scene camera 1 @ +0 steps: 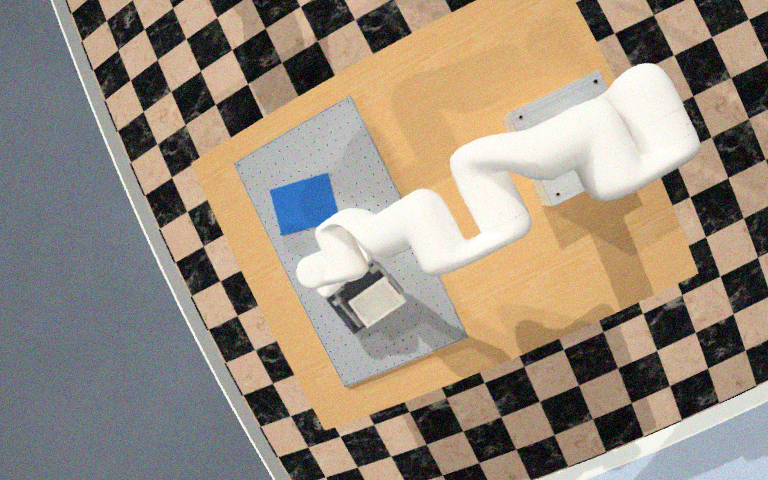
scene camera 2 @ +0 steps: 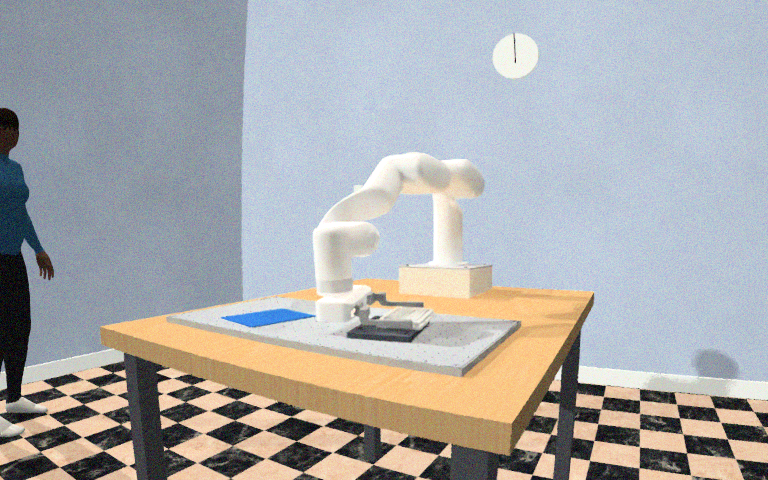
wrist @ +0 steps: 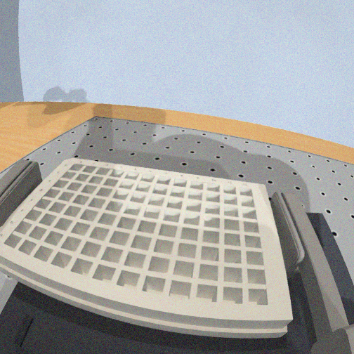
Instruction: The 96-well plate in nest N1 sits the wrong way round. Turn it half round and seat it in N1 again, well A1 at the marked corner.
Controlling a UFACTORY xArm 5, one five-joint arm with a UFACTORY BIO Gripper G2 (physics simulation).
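Observation:
The cream 96-well plate (scene camera 1: 376,301) (scene camera 2: 404,319) (wrist: 165,237) is between the fingers of my gripper (scene camera 1: 374,298) (scene camera 2: 397,314) (wrist: 156,212), which is shut on its two short sides. Faint marks run along the plate's far and left edges in the wrist view; I cannot read well A1 surely. The dark nest N1 (scene camera 1: 346,318) (scene camera 2: 379,333) (wrist: 100,327) lies low under the plate and shows past its near edge and beyond the right finger in the wrist view. The plate looks level, at or slightly above the nest; any gap is unclear. The nest's marked corner cannot be made out.
A blue rectangle (scene camera 1: 303,203) (scene camera 2: 266,317) lies on the grey perforated board (scene camera 1: 362,141) (scene camera 2: 447,362) (wrist: 200,145), beside the arm's wrist. The board lies on a wooden table (scene camera 1: 481,316) (scene camera 2: 317,390). The arm's base block (scene camera 2: 430,281) stands behind. A person (scene camera 2: 11,198) stands at the left in scene camera 2.

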